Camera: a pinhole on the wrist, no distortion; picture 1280 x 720 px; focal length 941.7 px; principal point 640.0 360.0 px. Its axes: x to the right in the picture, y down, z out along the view. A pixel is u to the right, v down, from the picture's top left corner.
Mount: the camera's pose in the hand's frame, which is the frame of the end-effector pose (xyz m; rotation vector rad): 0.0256 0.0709 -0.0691 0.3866 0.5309 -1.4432
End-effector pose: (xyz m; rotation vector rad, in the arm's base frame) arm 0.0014 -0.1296 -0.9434 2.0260 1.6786 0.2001
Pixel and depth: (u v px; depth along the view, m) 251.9 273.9 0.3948
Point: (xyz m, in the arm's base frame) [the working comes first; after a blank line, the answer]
In the camera's frame: -0.1627 -0.0361 0.3948

0.1386 -0.2013 -1.2593
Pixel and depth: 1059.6 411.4 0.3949
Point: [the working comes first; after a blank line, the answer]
In the camera's frame: 0.1760 0.0216 0.3949

-0.1666 -0.0459 -1.2328
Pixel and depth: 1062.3 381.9 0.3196
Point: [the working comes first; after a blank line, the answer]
In the camera's frame: 0.1433 0.0074 0.3196

-0.1308 -0.0643 -1.1599
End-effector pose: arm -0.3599 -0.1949 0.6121 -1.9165 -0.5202 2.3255
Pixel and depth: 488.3 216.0 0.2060
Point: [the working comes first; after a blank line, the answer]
In the camera's frame: -0.0332 -0.0315 0.2060

-0.4835 -0.1982 0.6227
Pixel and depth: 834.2 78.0 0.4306
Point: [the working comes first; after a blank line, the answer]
In the camera's frame: 0.0888 -0.1289 0.4306

-0.6237 -0.0216 0.7776
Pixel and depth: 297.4 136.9 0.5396
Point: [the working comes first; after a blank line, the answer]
In the camera's frame: -0.1963 -0.1278 0.5396

-0.8386 -0.2379 0.7624
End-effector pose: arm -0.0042 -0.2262 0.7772 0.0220 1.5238 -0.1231
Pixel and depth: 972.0 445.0 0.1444
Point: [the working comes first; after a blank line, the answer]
In the camera's frame: 0.0509 0.0130 0.1444

0.0142 -0.2813 0.7248
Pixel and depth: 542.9 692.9 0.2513
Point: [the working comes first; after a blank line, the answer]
In the camera's frame: -0.0259 0.0888 0.2513

0.1445 -0.2866 0.6469
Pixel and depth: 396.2 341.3 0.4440
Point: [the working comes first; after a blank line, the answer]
In the camera's frame: -0.1149 -0.0088 0.4440

0.3514 -0.3432 0.7396
